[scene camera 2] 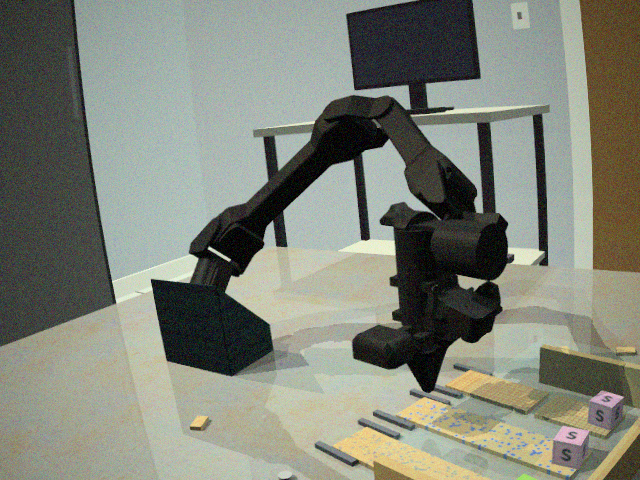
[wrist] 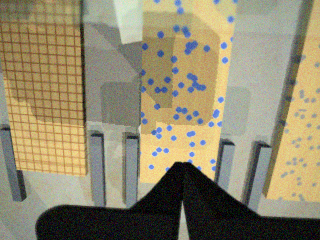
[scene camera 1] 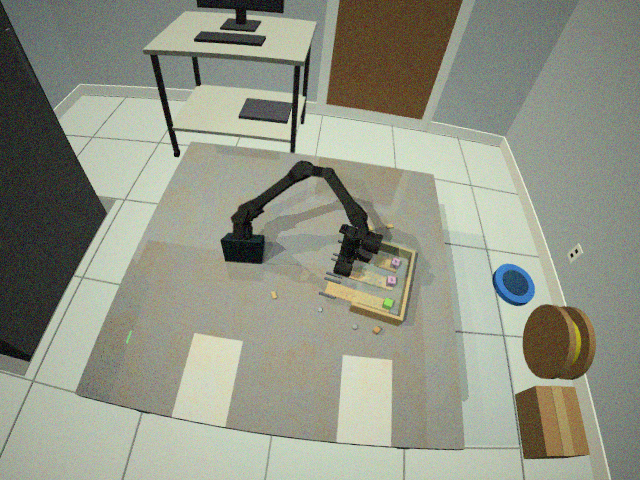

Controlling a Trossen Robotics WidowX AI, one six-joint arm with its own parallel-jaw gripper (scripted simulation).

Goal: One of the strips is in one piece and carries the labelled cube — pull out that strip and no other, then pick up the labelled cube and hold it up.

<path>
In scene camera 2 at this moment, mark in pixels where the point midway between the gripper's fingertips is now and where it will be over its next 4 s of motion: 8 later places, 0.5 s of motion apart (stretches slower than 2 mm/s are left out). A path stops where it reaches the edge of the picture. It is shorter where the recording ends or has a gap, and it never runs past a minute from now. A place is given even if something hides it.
My gripper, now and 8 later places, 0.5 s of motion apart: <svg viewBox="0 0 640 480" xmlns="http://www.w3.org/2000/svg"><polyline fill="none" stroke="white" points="428,391 428,408 427,411 420,409 406,404 394,399 382,394 369,389 358,386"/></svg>
</path>
